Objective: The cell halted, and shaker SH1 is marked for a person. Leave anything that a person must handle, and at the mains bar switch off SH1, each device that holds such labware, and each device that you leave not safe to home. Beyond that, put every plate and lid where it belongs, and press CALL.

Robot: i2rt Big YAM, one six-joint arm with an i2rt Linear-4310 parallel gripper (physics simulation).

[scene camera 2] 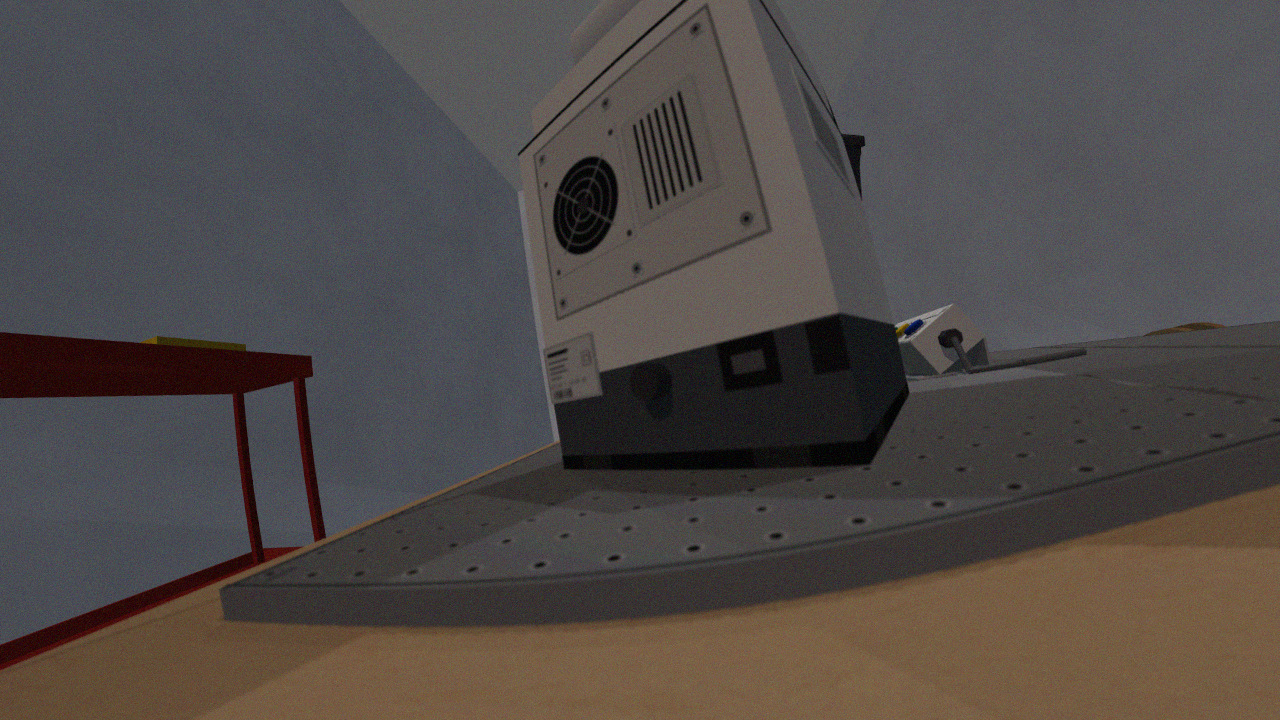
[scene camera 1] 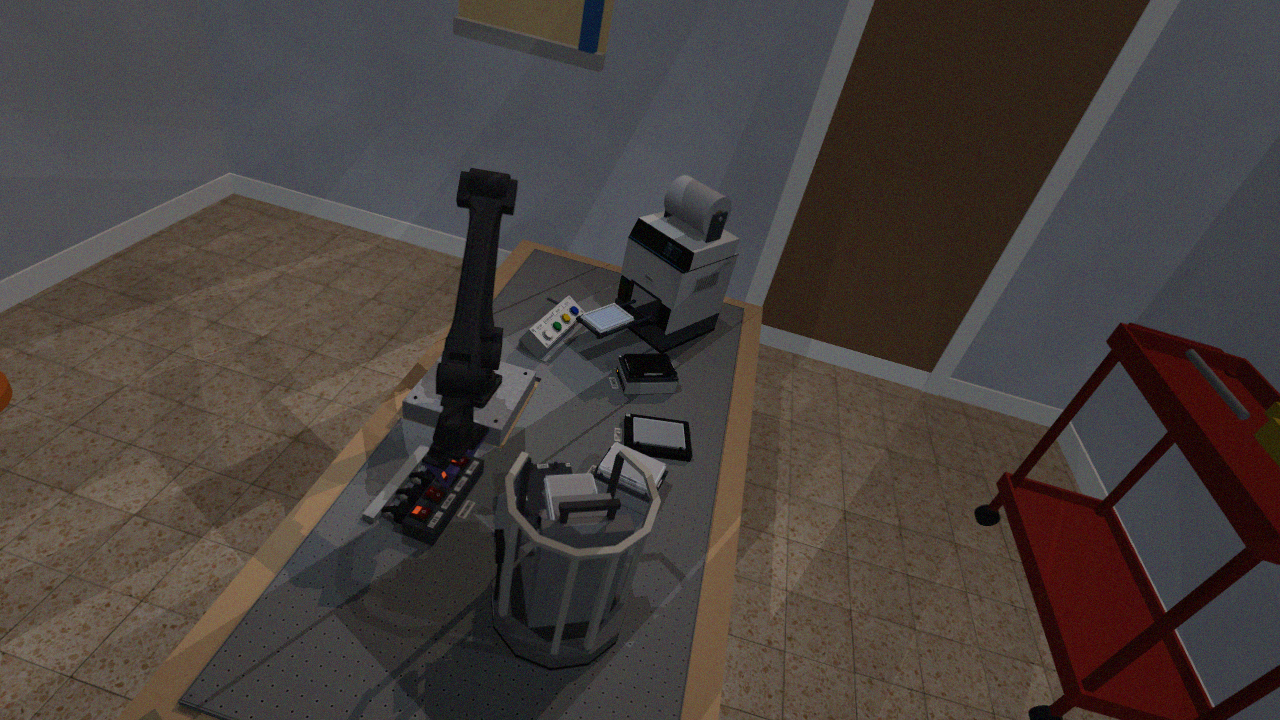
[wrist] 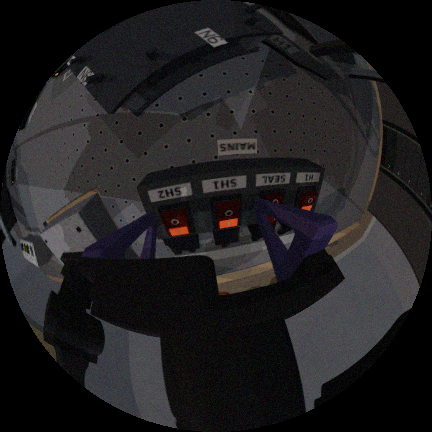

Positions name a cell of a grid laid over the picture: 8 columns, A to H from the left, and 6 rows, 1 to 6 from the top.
My gripper (scene camera 1: C4) is open, with nothing in its grasp. Further things: a button box (wrist: A4).
My gripper also shows in the wrist view (wrist: D3).
